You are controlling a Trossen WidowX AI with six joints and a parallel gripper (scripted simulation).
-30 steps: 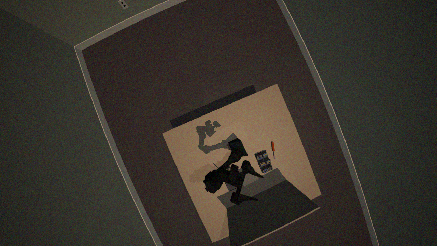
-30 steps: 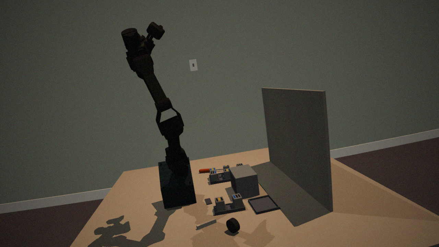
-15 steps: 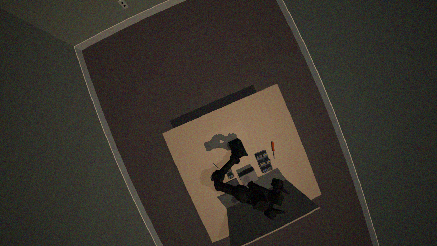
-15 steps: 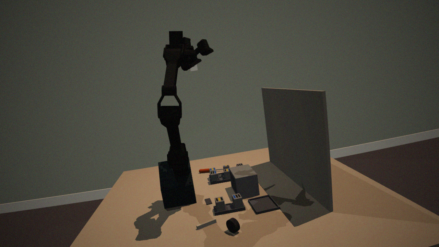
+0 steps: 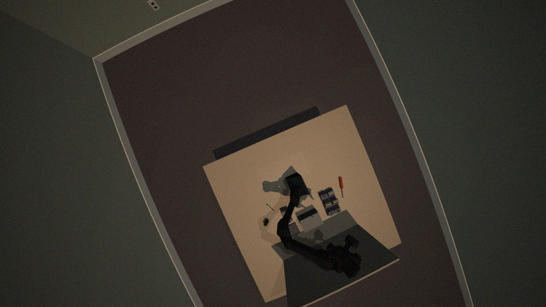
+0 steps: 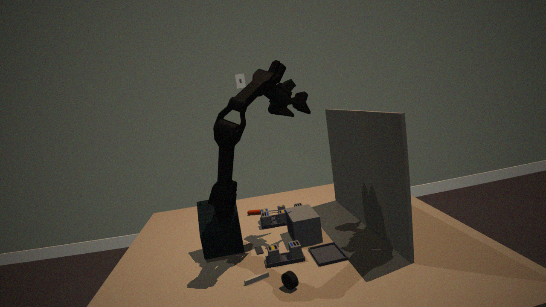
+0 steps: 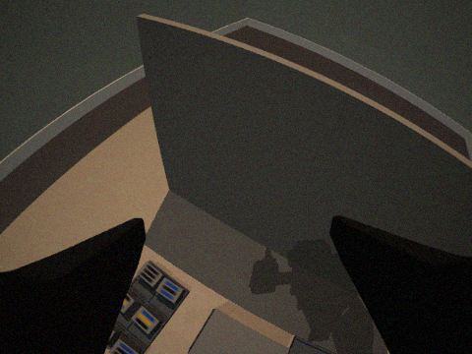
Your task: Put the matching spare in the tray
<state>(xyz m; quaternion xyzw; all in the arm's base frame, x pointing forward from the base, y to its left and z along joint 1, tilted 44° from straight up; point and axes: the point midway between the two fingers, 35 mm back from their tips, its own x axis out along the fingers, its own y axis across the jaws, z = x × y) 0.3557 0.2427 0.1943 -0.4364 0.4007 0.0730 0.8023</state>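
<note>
Right now the grey spare is 30 mm behind my gripper tip, 140 mm to the left of it and 420 mm below it. Also, from my gripper tip: tall dark panel (170 mm ahead, 110 mm to the right, 230 mm below); then rack (110 mm behind, 120 mm to the left, 450 mm below); then mounted unit (80 mm behind, 90 mm to the right, 410 mm below).
</note>
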